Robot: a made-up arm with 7 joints.
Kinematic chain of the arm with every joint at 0, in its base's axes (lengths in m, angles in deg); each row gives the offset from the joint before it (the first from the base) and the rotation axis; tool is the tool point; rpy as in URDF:
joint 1: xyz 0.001 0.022 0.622 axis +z
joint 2: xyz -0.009 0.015 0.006 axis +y
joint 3: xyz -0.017 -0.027 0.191 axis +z
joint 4: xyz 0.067 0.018 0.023 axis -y
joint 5: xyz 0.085 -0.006 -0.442 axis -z
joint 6: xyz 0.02 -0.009 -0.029 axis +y
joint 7: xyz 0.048 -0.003 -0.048 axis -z
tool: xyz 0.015 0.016 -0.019 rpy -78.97 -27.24 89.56
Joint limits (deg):
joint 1: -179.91..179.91
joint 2: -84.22..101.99
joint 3: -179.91..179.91
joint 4: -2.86..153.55
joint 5: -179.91..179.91
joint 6: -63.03..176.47
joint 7: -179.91..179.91
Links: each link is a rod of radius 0.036 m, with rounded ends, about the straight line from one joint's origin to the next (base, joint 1, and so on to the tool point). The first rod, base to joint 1, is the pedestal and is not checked.
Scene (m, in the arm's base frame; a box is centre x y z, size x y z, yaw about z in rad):
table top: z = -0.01
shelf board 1: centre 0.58 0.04 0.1 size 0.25 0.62 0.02 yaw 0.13
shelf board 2: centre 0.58 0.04 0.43 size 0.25 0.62 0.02 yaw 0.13
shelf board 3: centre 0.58 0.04 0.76 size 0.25 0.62 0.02 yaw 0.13
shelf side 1: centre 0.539 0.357 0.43 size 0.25 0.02 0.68 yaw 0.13
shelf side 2: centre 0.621 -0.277 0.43 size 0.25 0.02 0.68 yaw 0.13
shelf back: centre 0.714 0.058 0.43 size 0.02 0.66 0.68 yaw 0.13
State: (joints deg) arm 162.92 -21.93 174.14 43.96 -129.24 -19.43 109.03
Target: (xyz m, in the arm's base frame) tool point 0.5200 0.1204 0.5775
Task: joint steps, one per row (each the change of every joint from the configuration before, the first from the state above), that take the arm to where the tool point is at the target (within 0.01 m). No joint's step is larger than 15 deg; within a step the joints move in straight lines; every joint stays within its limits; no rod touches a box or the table.
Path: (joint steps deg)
1: -1.11 10.91 1.48 -10.55 7.78 -8.76 -1.78
2: -1.10 10.92 1.48 -10.55 7.78 -8.76 -1.78
3: -1.11 10.91 1.47 -10.56 7.78 -8.77 -1.78
4: 5.75 8.81 -1.65 0.20 -13.41 -5.66 -1.33
5: 5.74 8.81 -1.65 0.19 -13.40 -5.66 -1.34
6: 5.74 8.80 -1.65 0.20 -13.41 -5.65 -1.34
7: 0.15 -11.56 2.09 12.47 5.95 12.02 2.88
8: 0.15 -11.57 2.10 12.47 5.95 12.03 2.87
9: 0.15 -11.56 2.10 12.48 5.94 12.02 2.87

